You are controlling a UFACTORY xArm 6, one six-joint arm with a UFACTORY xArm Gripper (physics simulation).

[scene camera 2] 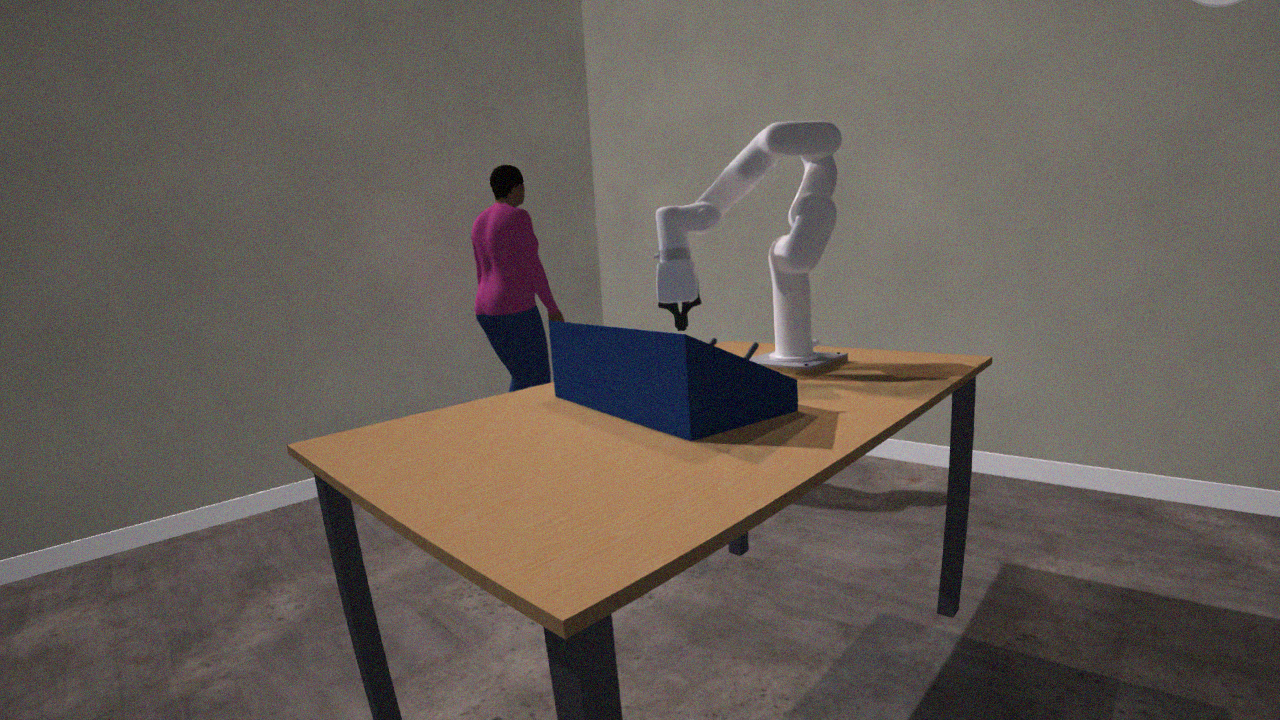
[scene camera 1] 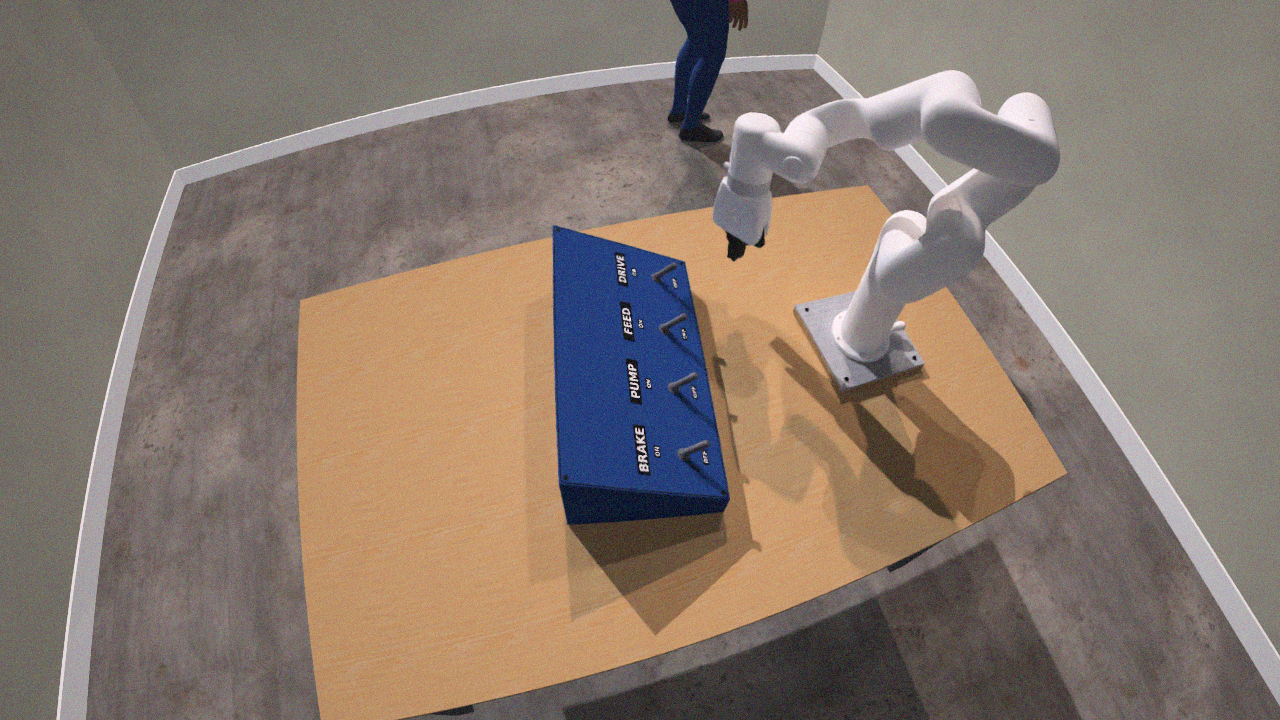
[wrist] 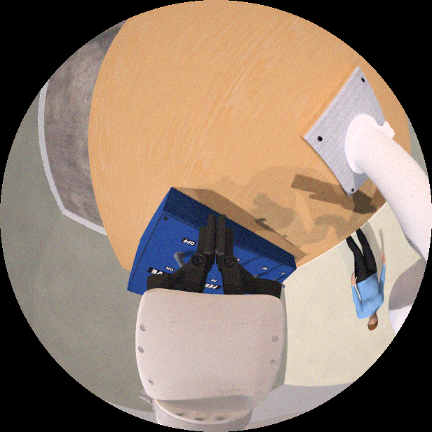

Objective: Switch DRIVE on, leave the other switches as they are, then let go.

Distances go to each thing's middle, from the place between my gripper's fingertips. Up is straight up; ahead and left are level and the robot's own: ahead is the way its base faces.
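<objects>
Blue switch panel [scene camera 1: 622, 426]: 17 cm to the left of my hand, 3 cm below it and 25 cm ahead of it.
</objects>
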